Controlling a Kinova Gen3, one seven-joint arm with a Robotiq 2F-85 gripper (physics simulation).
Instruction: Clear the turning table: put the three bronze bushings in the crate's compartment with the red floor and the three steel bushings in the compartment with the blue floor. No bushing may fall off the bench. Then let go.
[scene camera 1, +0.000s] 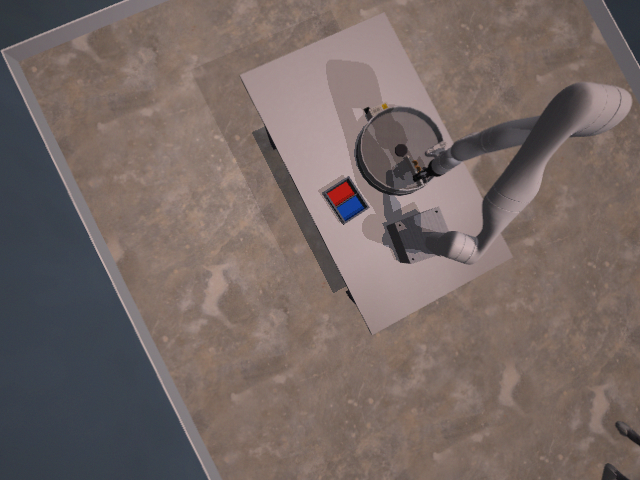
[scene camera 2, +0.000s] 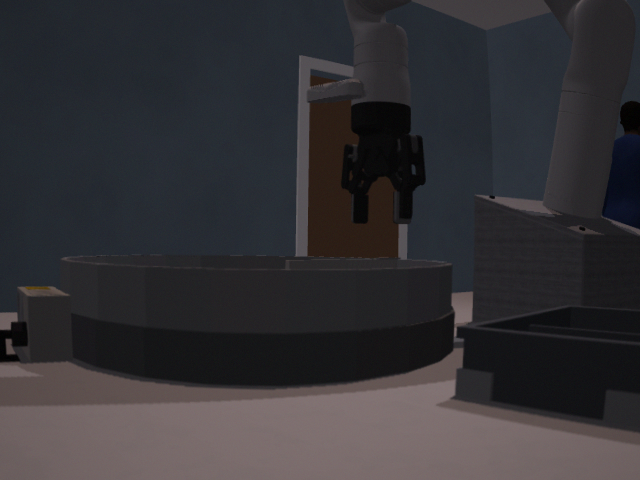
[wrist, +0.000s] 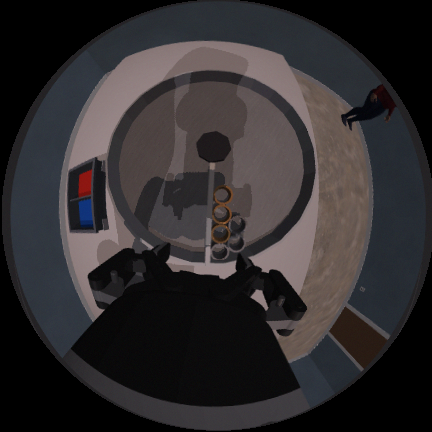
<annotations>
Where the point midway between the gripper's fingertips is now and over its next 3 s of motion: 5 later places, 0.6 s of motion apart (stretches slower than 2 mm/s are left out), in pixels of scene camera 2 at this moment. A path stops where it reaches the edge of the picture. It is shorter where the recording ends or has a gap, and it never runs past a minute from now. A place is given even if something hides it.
My gripper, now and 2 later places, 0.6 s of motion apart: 379, 223; 379, 233; 377, 256
</annotations>
